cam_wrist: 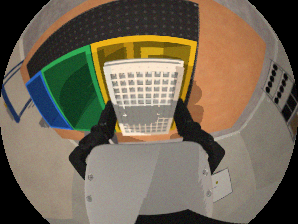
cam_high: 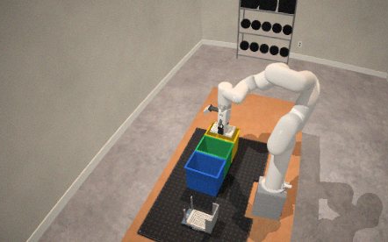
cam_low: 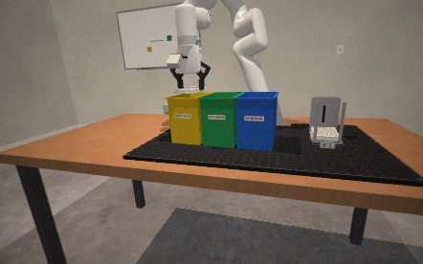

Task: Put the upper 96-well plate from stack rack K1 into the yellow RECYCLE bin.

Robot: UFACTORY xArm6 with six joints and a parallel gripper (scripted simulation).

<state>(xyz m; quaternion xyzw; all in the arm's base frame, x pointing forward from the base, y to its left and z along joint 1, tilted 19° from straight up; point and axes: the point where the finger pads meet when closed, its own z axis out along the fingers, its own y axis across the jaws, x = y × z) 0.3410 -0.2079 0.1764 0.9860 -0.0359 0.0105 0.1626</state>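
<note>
The white 96-well plate lies 10 mm below my hand. From my hand the other things lie so: yellow bin 120 mm below; then blue bin 20 mm ahead, 260 mm to the left, 120 mm below; then green bin 10 mm ahead, 130 mm to the left, 120 mm below.
</note>
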